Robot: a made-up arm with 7 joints.
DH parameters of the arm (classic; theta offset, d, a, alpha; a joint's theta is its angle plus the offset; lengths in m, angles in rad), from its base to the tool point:
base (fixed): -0.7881 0 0.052 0
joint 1: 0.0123 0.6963 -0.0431 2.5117
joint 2: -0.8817 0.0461 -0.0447 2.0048
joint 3: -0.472 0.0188 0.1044 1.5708
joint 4: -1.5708 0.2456 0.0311 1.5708
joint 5: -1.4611 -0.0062 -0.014 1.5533
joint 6: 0 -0.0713 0.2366 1.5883
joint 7: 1.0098 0 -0.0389 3.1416
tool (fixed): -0.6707 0.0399 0 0
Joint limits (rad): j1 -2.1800..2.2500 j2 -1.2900..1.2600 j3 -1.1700..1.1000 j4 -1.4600..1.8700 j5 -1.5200..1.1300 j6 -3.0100..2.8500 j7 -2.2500..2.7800
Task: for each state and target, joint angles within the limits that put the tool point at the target. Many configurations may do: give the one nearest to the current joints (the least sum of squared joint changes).
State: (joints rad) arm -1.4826 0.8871 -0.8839 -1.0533 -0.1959 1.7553 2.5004
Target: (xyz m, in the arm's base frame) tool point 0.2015 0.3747 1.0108
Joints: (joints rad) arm -1.2728 0.3327 -0.4775 -1.0628 -0.0268 2.2899 2.4936
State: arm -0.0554 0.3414 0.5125 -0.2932 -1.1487 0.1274 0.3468
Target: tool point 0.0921 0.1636 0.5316
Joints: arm 0.0714 -0.1630 1.1000 -0.4625 -1.5200 -0.3026 0.6786
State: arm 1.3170 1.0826 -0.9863 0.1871 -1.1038 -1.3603 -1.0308
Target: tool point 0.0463 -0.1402 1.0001
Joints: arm 1.6214 0.6732 -0.6478 -0.3709 -0.9301 -1.5173 -0.9072
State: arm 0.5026 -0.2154 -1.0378 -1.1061 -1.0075 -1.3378 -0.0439
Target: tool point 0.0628 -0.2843 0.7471
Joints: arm 0.3845 -0.5033 -1.1700 -1.4600 -0.6751 -1.3209 0.0321
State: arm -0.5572 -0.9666 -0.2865 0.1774 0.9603 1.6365 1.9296
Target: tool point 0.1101 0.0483 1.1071
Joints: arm -0.5731 -0.7360 0.2284 -0.3167 1.1067 2.2272 1.9260
